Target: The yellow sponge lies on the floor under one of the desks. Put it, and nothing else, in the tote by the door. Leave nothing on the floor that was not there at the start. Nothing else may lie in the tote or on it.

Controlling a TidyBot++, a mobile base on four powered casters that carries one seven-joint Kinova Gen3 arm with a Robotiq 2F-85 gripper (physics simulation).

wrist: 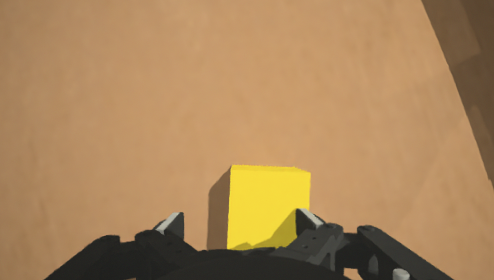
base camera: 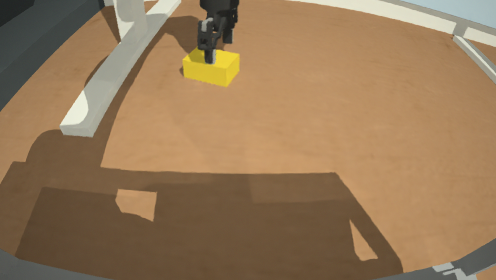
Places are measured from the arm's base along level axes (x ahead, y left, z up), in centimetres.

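Pixels of known places: gripper, fingertip midpoint: (wrist: 240, 223) (base camera: 219, 52).
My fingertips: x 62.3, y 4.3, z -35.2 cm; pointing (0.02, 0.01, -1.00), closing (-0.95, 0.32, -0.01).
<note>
For each thing: its middle in the pictures, then the offset to it from my fingertips. "spot": a spot on its surface instead.
- yellow sponge, body centre: (wrist: 264, 225) (base camera: 211, 65) dx -1.6, dy +1.7, dz -2.2 cm
- white desk foot, surface spot: (base camera: 107, 82) spot: dx -6.2, dy +24.5, dz -2.0 cm
- upright leg, surface spot: (base camera: 131, 20) spot: dx +10.9, dy +23.3, dz +5.1 cm
The yellow sponge (base camera: 209, 73) (wrist: 262, 200) is a block lying flat on the floor, near the upper middle in the base camera view. My gripper (base camera: 219, 47) (wrist: 240, 223) is open, with its fingers wide apart, pointing down at the near end of the sponge in the wrist view. The sponge is off-centre between the fingers: the right finger overlaps its right part in the wrist view, and the left finger stands out to its left with a gap. How high the fingertips are above the sponge is hard to tell. The tote does not show in either view.
A white desk foot (base camera: 107, 82) runs along the floor left of the sponge, with an upright leg (base camera: 131, 20) rising from it. A dark panel (base camera: 35, 55) stands farther left. A thin white bar (base camera: 475, 57) lies at the upper right. Shadows cross the floor.
</note>
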